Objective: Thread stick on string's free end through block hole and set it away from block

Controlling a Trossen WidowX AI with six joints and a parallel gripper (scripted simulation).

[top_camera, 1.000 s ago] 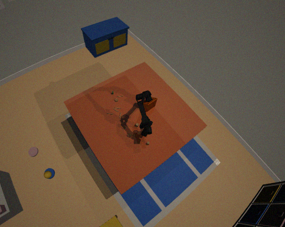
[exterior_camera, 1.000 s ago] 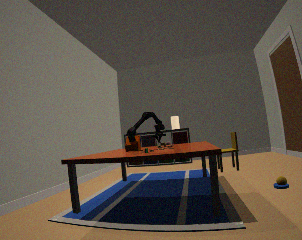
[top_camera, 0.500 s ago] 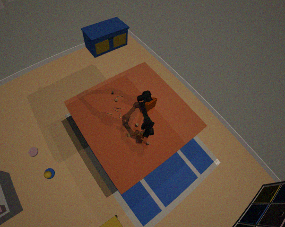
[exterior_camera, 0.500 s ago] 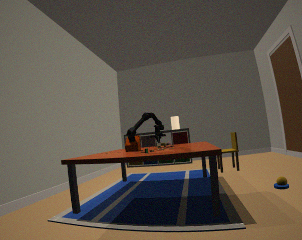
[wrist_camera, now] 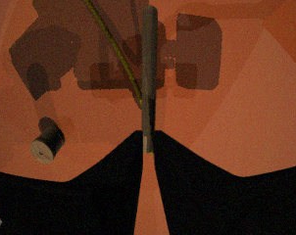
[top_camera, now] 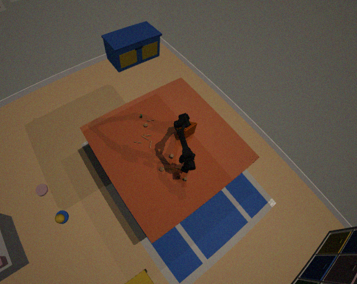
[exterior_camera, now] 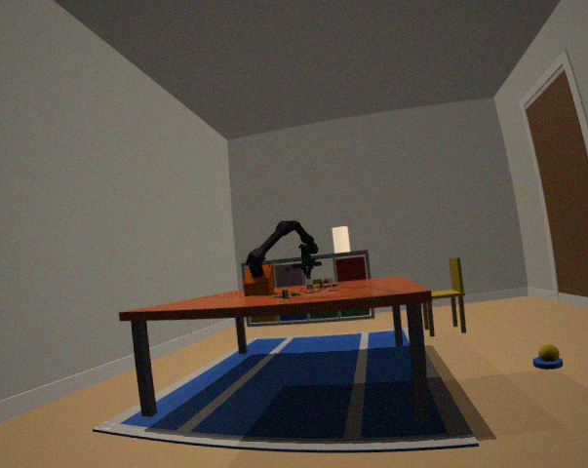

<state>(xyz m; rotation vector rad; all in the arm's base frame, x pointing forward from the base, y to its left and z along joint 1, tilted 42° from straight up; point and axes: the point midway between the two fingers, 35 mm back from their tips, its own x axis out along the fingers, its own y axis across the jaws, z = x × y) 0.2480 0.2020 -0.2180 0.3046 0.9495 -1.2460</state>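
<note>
My gripper tip is now 3 cm short of the wooden block, 17 cm to the left of it and 4 cm above it. Round my gripper tip: green object 71 cm to the right, 4 cm below; then thin wooden stick 1 cm ahead, 1 cm to the right.
</note>
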